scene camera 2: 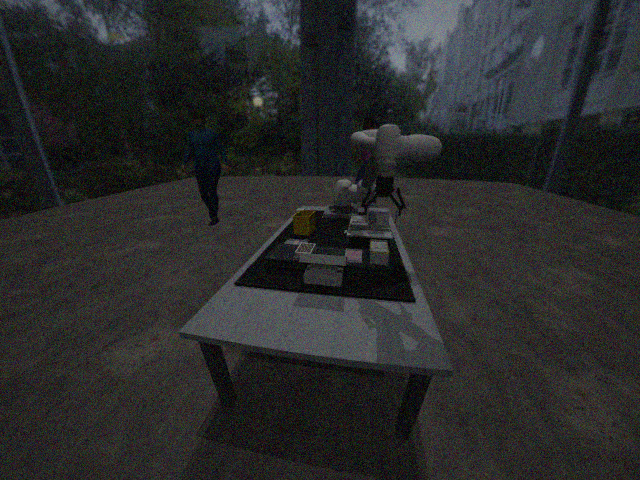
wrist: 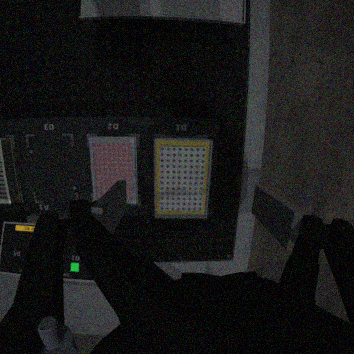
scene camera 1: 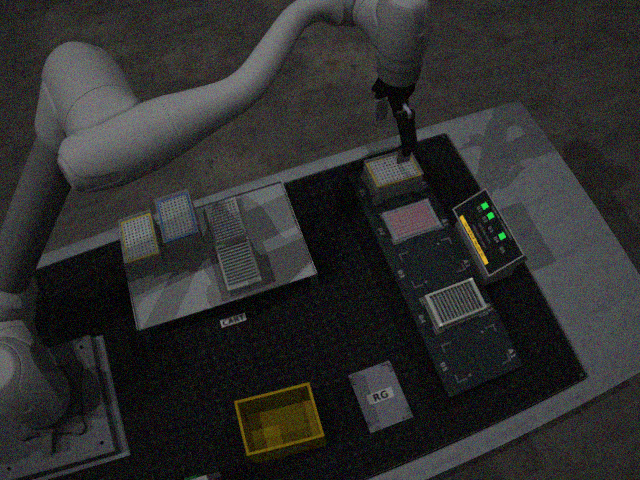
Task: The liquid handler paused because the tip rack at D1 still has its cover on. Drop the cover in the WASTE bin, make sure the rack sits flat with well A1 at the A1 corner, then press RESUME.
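Frame: origin at the arm's base, x right, y ahead, z up, level; millimetres.
Seen in the pictures: gripper, fingertip midpoint: (scene camera 2: 381,222) (wrist: 190,196) (scene camera 1: 391,139); arm's base at its link origin: (scene camera 2: 342,209) (scene camera 1: 51,401).
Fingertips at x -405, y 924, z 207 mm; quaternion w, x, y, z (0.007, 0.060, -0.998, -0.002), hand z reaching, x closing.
Note:
Offsets run from my fingertips to a thing's top centre. "spot": to the spot under its first point.
The tip rack at D1 @[dx +0, dy +14, dz -109 mm] (scene camera 1: 392,171) (scene camera 2: 378,253) (wrist: 182,180) has a yellow border and a grid of tips. It stands upright and looks level. A faint pale rim surrounds it in the wrist view; the dim picture does not show clearly whether this is the clear cover. Its A1 corner cannot be made out. My gripper (scene camera 1: 393,133) (scene camera 2: 383,209) (wrist: 190,196) is wide open and empty, above the rack, with its fingers apart on either side in the wrist view. The yellow bin @[dx +554, dy -374, dz -104 mm] (scene camera 1: 286,450) (scene camera 2: 305,223) stands near the front. The control panel @[spot: dx +237, dy +185, dz -120 mm] (scene camera 1: 488,235) shows green buttons; RESUME is not legible.
A pink plate @[dx +122, dy +32, dz -171 mm] (scene camera 1: 412,221) (wrist: 114,167) sits at D2 beside the rack. A white slotted rack @[dx +368, dy +66, dz -154 mm] (scene camera 1: 456,302) stands farther along the deck. The cart tray (scene camera 1: 170,312) carries yellow and blue racks and slotted ones. A grey RG block @[dx +523, dy -148, dz -225 mm] (scene camera 1: 390,415) lies right of the bin.

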